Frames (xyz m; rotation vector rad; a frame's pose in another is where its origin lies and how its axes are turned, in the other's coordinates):
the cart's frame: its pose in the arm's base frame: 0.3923 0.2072 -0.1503 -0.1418 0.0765 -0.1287
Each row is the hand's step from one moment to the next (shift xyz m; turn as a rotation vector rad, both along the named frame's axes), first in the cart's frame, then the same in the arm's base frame.
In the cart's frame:
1: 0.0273 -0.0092 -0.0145 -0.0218 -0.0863 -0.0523
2: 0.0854 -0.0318 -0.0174 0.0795 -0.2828 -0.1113
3: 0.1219 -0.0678 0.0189 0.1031 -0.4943 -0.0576
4: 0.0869 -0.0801 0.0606 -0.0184 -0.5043 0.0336
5: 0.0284 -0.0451 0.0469 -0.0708 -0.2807 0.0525
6: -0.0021 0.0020 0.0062 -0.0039 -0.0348 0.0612
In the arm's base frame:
1: 0.0246 -0.0146 -0.0148 -0.0366 -0.0889 -0.0376
2: 0.0791 -0.0450 -0.0183 0.0345 -0.3033 -0.0740
3: 0.1138 -0.0802 0.0204 0.0366 -0.5068 0.0083
4: 0.0813 -0.0820 0.0657 -0.0771 -0.4881 0.1079
5: 0.0266 -0.0417 0.0510 -0.0999 -0.2590 0.0975
6: -0.0013 0.0031 0.0060 -0.0029 -0.0253 0.0657

